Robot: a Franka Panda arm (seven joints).
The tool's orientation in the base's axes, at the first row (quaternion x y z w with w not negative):
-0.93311 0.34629 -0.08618 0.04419
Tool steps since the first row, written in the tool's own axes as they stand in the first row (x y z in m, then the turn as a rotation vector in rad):
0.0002 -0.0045 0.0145 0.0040 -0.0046 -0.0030
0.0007 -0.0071 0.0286 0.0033 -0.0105 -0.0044
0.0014 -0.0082 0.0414 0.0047 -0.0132 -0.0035
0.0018 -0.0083 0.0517 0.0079 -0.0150 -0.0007
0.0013 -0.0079 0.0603 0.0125 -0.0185 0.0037
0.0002 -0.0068 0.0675 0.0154 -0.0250 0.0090
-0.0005 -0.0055 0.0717 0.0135 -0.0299 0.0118
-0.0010 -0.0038 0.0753 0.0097 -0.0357 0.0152
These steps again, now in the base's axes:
0.0058 0.0036 -0.0136 0.0053 0.0008 0.0041
0.0105 0.0056 -0.0270 0.0083 0.0057 0.0062
0.0142 0.0062 -0.0393 0.0113 0.0068 0.0059
0.0165 0.0063 -0.0493 0.0153 0.0062 0.0038
0.0176 0.0065 -0.0579 0.0218 0.0059 0.0006
0.0174 0.0065 -0.0652 0.0292 0.0090 -0.0033
0.0169 0.0061 -0.0696 0.0314 0.0141 -0.0056
0.0161 0.0052 -0.0735 0.0329 0.0210 -0.0086

